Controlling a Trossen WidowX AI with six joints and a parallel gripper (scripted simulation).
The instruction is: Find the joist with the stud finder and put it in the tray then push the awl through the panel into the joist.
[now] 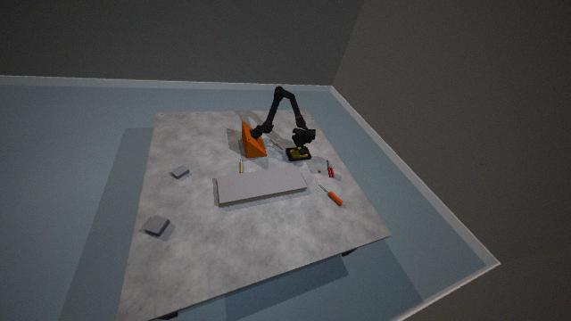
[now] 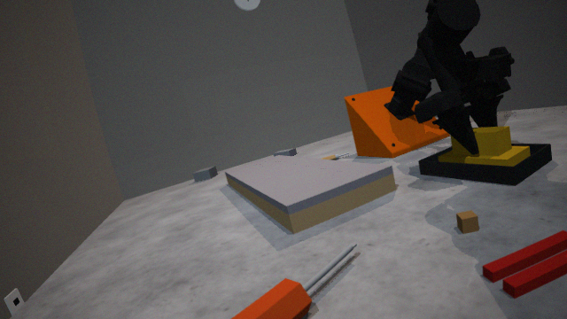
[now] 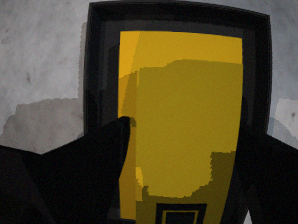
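Now: gripper tip 20 mm to the left of the yellow stud finder and 20 mm below it. Round my gripper tip: black tray (20 mm below, 10 mm to the right); indicator light (40 mm to the right, 30 mm above); small tan cube (190 mm ahead, 80 mm to the left, 20 mm below).
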